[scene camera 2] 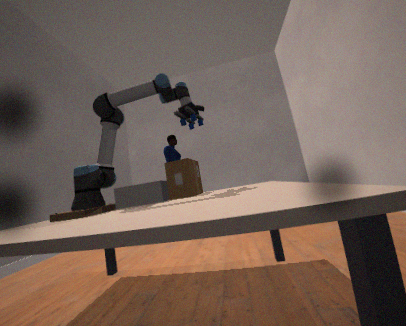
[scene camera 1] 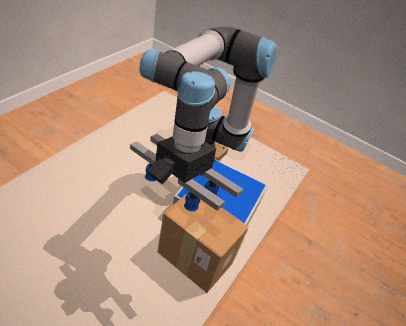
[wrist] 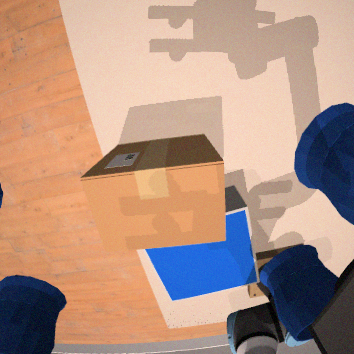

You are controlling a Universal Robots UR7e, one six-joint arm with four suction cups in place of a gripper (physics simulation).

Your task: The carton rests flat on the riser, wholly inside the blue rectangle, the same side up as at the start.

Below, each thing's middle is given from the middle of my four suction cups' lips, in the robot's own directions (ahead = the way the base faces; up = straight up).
Right now the brown carton [scene camera 1: 202, 244] is 350 mm below my suction cup, 120 mm behind it and 40 mm to the left of it. The rest, counted from my suction cup: grey riser [scene camera 2: 153, 192] 400 mm below, 360 mm behind, 50 mm to the right.
